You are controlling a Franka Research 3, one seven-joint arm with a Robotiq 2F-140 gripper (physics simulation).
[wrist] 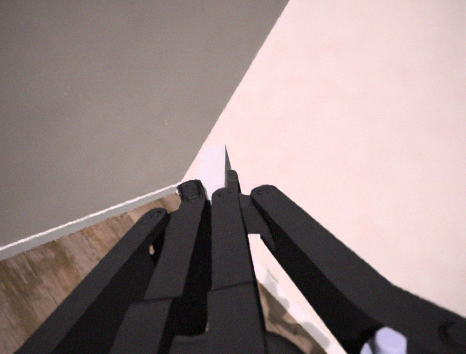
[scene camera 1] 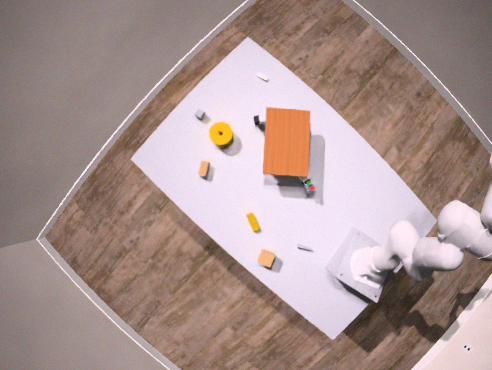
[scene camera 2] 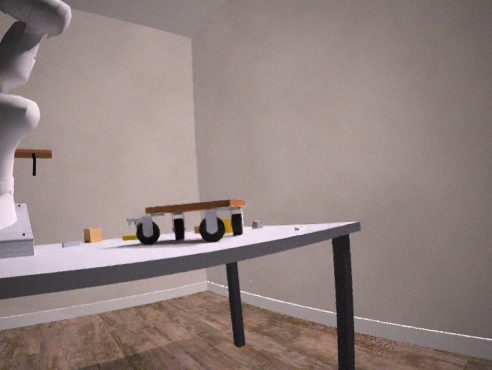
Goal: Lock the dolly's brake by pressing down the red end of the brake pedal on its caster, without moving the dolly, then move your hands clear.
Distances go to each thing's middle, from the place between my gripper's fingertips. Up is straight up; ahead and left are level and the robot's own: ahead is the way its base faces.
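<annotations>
I see the dolly [scene camera 1: 287, 131], and it is well below my hand, a long way ahead of it, and far to the left of it too.
</annotations>
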